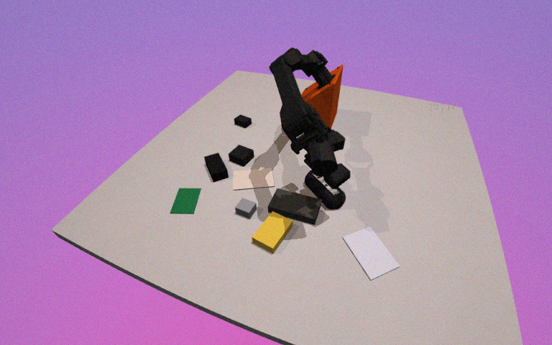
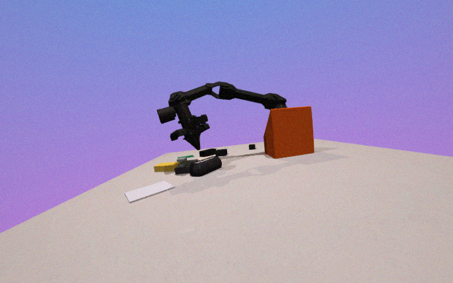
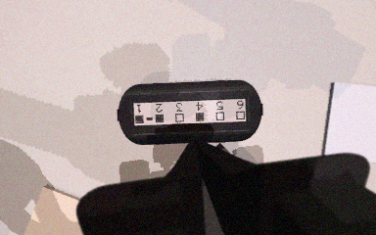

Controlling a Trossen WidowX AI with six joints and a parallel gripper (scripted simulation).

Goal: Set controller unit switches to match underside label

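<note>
Right now the dark grey box is 80 mm below my gripper tip, 80 mm ahead of it and 40 mm to the right of it. Also, from my gripper tip: grey cube (170 mm to the right, 160 mm ahead, 80 mm below); beige card (230 mm to the right, 90 mm below, 30 mm ahead); yellow block (190 mm ahead, 80 mm below, 60 mm to the right).
</note>
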